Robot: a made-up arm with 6 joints.
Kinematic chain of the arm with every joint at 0, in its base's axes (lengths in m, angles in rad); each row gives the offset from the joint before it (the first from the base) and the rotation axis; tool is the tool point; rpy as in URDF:
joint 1: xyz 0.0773 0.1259 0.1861 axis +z
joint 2: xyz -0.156 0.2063 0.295 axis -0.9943 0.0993 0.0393
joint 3: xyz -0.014 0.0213 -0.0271 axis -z
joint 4: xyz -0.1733 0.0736 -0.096 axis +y
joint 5: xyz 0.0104 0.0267 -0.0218 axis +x
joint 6: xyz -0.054 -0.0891 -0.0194 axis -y
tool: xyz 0.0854 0.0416 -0.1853 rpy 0 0 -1.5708
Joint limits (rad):
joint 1: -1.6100..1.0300
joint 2: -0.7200..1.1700
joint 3: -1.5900..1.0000
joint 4: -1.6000..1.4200
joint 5: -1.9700..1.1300
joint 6: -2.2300..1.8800
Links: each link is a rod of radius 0.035 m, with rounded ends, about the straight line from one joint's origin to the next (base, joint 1, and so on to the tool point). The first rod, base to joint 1, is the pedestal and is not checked.
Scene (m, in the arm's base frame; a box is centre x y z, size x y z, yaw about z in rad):
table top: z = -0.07
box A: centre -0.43 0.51 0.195 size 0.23 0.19 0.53 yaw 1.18
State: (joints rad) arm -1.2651 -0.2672 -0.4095 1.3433 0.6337 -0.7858
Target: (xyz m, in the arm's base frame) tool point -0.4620 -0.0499 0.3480
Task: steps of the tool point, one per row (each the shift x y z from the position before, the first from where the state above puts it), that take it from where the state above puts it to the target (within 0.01 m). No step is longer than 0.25 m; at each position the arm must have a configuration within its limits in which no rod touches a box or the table.
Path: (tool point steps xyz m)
1: -0.0974 -0.0257 0.0329
2: -0.0705 -0.0366 0.0536
3: -0.0375 -0.0394 0.0635
4: -0.0043 -0.0344 0.0614
5: 0.0234 -0.0240 0.0478
6: -0.1924 -0.0832 -0.0215
7: -0.1463 -0.1415 -0.0489
8: -0.0819 -0.1690 -0.0731
9: -0.0179 -0.1624 -0.0898
10: 0.0283 -0.1292 -0.0957

